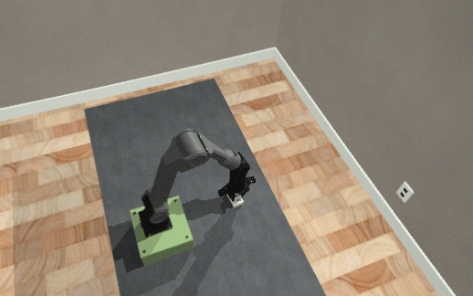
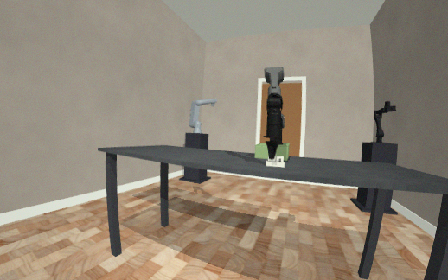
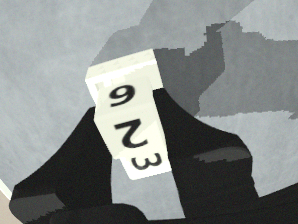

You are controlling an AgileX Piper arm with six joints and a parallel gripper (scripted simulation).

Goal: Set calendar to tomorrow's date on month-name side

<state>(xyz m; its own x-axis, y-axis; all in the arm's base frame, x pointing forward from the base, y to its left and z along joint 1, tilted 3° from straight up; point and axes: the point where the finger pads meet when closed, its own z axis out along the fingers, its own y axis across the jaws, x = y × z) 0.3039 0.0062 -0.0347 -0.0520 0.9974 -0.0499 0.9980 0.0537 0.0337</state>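
Now: the white digit cube right at my hand. The rest, counted from my hand: calendar tray 3 cm below, 2 cm to the left.
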